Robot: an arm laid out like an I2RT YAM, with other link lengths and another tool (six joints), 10 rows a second.
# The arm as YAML. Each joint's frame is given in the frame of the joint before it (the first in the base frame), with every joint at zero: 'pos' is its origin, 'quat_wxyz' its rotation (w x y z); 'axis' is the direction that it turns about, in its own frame. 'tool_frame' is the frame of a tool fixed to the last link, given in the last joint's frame.
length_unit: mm
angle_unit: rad
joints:
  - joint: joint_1
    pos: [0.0, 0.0, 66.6]
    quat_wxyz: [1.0, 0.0, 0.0, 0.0]
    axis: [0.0, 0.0, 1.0]
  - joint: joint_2
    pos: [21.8, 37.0, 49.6]
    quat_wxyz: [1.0, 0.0, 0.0, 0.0]
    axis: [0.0, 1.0, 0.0]
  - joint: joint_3
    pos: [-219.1, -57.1, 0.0]
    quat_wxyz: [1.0, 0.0, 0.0, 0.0]
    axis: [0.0, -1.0, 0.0]
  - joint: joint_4
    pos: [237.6, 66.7, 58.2]
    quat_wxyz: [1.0, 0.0, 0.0, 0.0]
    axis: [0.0, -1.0, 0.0]
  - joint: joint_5
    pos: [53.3, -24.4, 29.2]
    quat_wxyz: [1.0, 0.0, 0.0, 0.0]
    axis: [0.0, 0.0, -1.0]
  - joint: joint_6
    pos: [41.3, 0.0, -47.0]
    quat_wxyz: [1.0, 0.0, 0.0, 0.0]
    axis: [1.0, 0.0, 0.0]
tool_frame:
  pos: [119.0, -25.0, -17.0]
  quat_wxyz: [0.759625, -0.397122, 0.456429, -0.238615]
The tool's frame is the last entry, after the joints.
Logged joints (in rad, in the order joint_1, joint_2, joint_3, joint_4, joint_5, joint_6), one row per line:
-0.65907, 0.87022, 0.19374, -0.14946, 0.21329, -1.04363
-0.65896, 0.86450, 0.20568, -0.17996, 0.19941, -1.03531
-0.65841, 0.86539, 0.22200, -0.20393, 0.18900, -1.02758
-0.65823, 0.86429, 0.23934, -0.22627, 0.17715, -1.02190
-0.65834, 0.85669, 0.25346, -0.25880, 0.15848, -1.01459
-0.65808, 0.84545, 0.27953, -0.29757, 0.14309, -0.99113
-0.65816, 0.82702, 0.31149, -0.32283, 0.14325, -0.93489
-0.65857, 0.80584, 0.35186, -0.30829, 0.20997, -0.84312
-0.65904, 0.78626, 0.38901, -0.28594, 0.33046, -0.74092
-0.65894, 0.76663, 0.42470, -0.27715, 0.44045, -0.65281
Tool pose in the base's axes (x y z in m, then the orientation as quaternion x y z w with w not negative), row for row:
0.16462, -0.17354, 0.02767, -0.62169, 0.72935, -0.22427, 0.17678
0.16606, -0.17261, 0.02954, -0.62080, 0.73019, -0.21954, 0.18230
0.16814, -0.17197, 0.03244, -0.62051, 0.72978, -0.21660, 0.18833
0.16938, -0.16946, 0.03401, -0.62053, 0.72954, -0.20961, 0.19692
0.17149, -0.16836, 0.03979, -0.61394, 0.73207, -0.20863, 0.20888
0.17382, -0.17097, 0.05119, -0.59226, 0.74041, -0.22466, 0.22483
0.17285, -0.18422, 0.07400, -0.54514, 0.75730, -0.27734, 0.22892
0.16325, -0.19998, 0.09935, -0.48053, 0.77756, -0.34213, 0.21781
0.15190, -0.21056, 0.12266, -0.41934, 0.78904, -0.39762, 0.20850
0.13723, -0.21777, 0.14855, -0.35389, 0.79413, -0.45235, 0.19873
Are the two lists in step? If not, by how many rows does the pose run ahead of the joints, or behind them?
The pose runs 1 row ahead of the joints: the pose in row i belongs to the joints in row i + 1.
